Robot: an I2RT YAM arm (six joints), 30 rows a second.
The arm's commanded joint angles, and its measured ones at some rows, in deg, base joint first. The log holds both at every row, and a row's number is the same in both.
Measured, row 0:
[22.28 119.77 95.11 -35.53 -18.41 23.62]
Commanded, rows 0 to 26:
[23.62 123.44 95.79 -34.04 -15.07 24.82]
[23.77 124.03 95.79 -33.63 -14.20 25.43]
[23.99 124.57 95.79 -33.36 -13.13 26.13]
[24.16 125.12 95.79 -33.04 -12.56 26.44]
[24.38 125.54 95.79 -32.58 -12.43 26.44]
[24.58 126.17 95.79 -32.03 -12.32 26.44]
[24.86 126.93 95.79 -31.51 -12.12 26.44]
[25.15 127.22 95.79 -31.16 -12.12 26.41]
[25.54 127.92 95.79 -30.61 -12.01 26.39]
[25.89 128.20 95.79 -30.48 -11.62 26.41]
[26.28 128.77 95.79 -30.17 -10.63 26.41]
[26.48 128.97 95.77 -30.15 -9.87 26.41]
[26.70 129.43 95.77 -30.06 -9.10 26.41]
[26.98 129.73 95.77 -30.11 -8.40 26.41]
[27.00 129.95 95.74 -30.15 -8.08 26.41]
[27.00 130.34 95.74 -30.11 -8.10 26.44]
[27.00 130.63 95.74 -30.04 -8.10 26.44]
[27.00 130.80 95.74 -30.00 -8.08 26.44]
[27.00 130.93 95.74 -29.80 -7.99 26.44]
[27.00 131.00 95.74 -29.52 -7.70 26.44]
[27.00 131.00 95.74 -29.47 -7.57 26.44]
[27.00 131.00 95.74 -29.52 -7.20 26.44]
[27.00 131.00 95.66 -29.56 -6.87 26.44]
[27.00 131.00 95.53 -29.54 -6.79 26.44]
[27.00 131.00 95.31 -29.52 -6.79 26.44]
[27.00 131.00 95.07 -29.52 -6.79 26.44]
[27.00 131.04 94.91 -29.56 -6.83 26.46]
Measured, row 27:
[26.72 129.60 95.15 -29.65 -8.12 26.61]
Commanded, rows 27 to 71:
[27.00 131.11 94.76 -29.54 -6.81 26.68]
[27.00 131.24 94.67 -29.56 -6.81 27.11]
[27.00 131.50 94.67 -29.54 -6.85 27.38]
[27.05 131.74 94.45 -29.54 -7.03 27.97]
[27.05 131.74 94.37 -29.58 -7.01 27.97]
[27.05 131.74 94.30 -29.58 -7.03 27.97]
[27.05 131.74 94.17 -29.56 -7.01 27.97]
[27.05 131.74 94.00 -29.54 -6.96 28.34]
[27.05 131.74 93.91 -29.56 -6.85 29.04]
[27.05 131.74 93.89 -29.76 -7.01 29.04]
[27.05 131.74 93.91 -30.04 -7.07 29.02]
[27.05 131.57 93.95 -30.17 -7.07 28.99]
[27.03 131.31 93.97 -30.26 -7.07 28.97]
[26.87 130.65 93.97 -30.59 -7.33 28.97]
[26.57 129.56 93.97 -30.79 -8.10 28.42]
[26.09 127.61 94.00 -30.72 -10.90 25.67]
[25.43 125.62 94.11 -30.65 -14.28 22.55]
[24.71 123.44 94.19 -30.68 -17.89 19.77]
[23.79 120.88 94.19 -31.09 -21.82 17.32]
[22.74 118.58 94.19 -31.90 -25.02 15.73]
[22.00 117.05 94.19 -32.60 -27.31 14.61]
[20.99 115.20 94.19 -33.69 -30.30 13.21]
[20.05 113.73 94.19 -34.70 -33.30 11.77]
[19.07 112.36 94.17 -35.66 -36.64 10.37]
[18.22 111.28 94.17 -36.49 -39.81 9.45]
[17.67 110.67 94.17 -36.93 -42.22 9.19]
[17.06 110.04 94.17 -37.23 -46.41 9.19]
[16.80 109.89 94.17 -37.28 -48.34 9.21]
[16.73 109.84 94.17 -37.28 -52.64 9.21]
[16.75 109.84 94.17 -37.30 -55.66 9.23]
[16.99 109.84 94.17 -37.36 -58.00 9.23]
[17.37 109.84 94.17 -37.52 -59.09 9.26]
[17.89 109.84 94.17 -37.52 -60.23 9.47]
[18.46 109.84 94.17 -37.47 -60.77 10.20]
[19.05 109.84 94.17 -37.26 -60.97 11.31]
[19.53 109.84 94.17 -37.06 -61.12 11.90]
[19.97 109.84 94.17 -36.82 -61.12 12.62]
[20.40 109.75 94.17 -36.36 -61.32 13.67]
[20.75 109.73 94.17 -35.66 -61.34 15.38]
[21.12 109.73 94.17 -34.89 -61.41 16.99]
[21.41 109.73 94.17 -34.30 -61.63 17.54]
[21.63 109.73 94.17 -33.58 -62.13 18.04]
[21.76 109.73 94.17 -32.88 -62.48 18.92]
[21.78 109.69 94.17 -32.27 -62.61 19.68]
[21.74 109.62 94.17 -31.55 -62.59 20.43]
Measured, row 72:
[21.50 109.84 93.95 -33.15 -60.12 16.86]
